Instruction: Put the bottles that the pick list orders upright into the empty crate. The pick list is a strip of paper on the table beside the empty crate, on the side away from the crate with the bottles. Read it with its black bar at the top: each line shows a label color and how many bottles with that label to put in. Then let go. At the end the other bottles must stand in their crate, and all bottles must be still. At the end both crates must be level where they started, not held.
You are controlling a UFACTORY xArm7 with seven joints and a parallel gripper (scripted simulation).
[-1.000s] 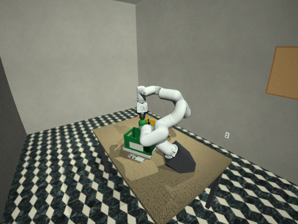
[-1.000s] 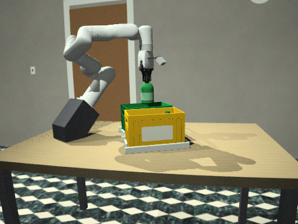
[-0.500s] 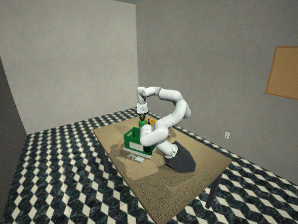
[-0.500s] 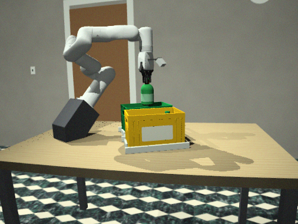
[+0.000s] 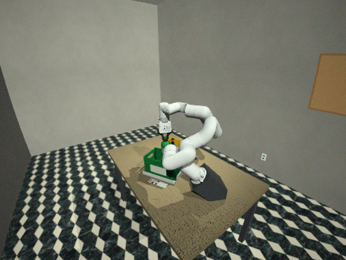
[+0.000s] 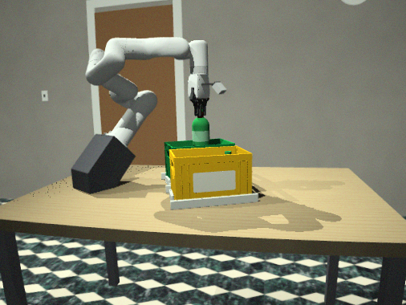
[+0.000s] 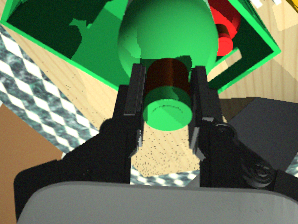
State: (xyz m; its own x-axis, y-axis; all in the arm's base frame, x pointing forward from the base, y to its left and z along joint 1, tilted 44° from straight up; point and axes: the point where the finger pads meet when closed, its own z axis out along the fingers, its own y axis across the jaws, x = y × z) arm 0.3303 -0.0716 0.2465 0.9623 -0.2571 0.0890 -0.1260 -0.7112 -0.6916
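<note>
The green-capped bottle is 70 mm below my hand. The rest, counted from my hand: red bottle 60 mm behind, 60 mm to the right, 230 mm below; then green crate 30 mm behind, 30 mm to the left, 230 mm below; then yellow crate 110 mm ahead, 160 mm to the right, 230 mm below.
</note>
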